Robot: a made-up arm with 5 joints.
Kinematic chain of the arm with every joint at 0, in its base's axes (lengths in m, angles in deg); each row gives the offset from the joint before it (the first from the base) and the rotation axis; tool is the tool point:
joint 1: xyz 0 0 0.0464 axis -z
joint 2: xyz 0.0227 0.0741 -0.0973 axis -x
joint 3: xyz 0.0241 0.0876 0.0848 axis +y
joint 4: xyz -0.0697 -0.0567 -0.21 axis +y
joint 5: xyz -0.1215 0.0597 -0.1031 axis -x
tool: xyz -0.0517 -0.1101 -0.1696
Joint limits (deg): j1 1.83..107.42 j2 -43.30..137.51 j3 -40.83..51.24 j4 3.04..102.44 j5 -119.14..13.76
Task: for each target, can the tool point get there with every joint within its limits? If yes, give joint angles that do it. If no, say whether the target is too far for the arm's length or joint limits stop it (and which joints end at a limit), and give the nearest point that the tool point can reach.
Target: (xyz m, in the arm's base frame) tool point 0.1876 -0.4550 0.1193
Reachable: no: joint limits stop it (at a limit: joint 3, joint 4) | nearest point 0.1617 -0.3922 0.0991 | short by 0.071 m
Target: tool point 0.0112 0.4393 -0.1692
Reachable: yes | joints 39.40 41.04 23.66 64.97 -105.23
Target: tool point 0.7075 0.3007 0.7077
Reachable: no: too far | nearest point 0.3521 0.1964 0.2506 | short by 0.588 m
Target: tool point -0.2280 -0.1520 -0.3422
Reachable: yes | joints 36.31 59.73 -28.95 30.46 -31.24
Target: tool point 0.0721 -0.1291 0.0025
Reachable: no: joint limits stop it (at a limit: joint 1, joint 3, joint 5) | nearest point -0.0387 -0.2863 0.0452 | short by 0.197 m
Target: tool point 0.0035 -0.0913 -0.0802
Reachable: no: joint limits stop it (at a limit: joint 1, joint 3, joint 5) | nearest point -0.1546 -0.1406 -0.0898 | short by 0.166 m
